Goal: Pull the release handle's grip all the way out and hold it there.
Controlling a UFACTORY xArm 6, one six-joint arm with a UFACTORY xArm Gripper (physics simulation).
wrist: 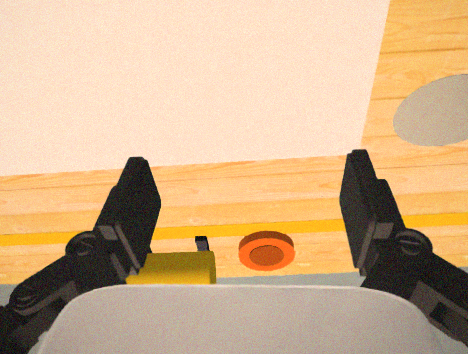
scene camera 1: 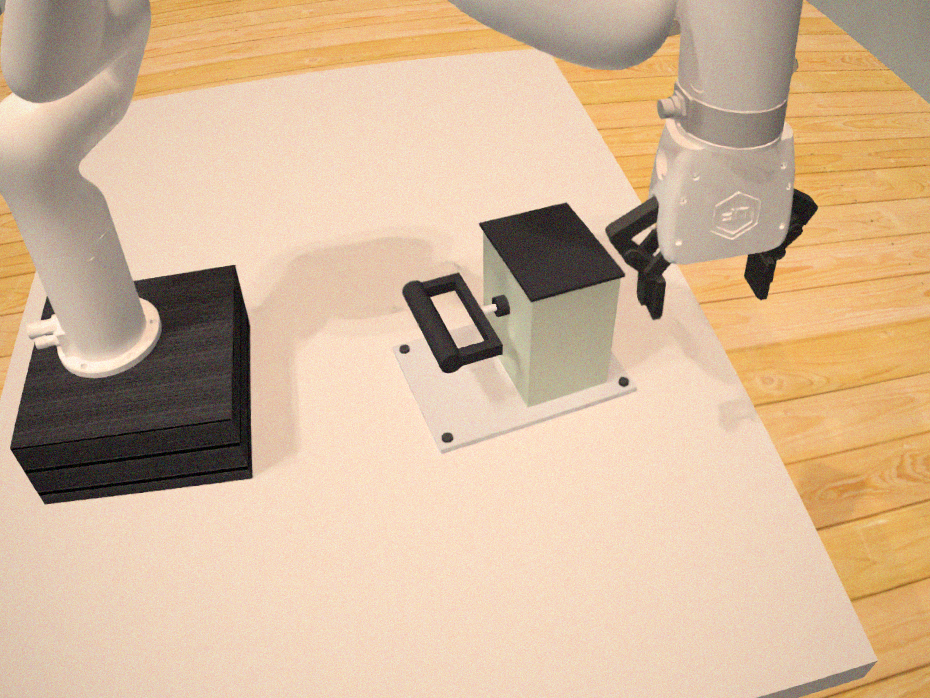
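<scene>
The release handle's black grip [scene camera 1: 431,326] is a round bar on a rectangular black frame, on the left side of a pale green box [scene camera 1: 568,341] with a black top. A short light rod with a black collar joins the frame to the box. The box stands on a light base plate [scene camera 1: 480,409] with dark bolts. My gripper [scene camera 1: 709,294] [wrist: 246,177] is open and empty, to the right of the box and apart from it, pointing down near the table's right edge. The handle does not show in the wrist view.
The arm's base stands on a black block [scene camera 1: 135,375] at the left of the pale table [scene camera 1: 450,563]. The wooden floor [scene camera 1: 863,338] lies beyond the right edge. In the wrist view, an orange ring [wrist: 287,255] and a yellow cylinder [wrist: 180,267] show beyond the table edge.
</scene>
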